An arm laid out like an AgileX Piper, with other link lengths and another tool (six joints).
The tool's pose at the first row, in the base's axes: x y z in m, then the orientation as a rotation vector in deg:
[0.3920 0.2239 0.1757 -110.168 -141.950 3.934]
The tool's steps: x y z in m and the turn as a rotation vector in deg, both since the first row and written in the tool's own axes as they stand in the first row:
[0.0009 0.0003 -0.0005 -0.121 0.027 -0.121]
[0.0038 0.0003 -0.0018 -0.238 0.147 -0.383]
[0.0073 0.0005 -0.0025 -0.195 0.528 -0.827]
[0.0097 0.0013 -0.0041 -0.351 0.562 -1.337]
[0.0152 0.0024 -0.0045 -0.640 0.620 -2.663]
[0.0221 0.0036 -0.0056 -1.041 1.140 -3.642]
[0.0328 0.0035 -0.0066 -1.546 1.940 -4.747]
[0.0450 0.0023 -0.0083 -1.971 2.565 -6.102]
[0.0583 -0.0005 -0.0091 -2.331 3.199 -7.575]
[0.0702 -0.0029 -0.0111 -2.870 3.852 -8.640]
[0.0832 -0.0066 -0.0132 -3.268 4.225 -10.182]
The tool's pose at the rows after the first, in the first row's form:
[0.3921 0.2249 0.1762 -110.050 -142.110 3.759]
[0.3914 0.2277 0.1774 -109.712 -142.342 3.497]
[0.3907 0.2312 0.1780 -108.968 -142.495 3.176]
[0.3910 0.2337 0.1795 -108.368 -143.029 2.949]
[0.3907 0.2394 0.1798 -106.768 -144.363 2.532]
[0.3902 0.2464 0.1806 -105.435 -145.123 1.530]
[0.3874 0.2567 0.1814 -103.846 -145.847 0.133]
[0.3833 0.2683 0.1829 -101.973 -146.841 -0.995]
[0.3773 0.2805 0.1835 -99.908 -147.867 -2.048]
[0.3721 0.2915 0.1853 -98.411 -148.594 -3.335]
[0.3653 0.3033 0.1872 -96.351 -149.818 -4.184]

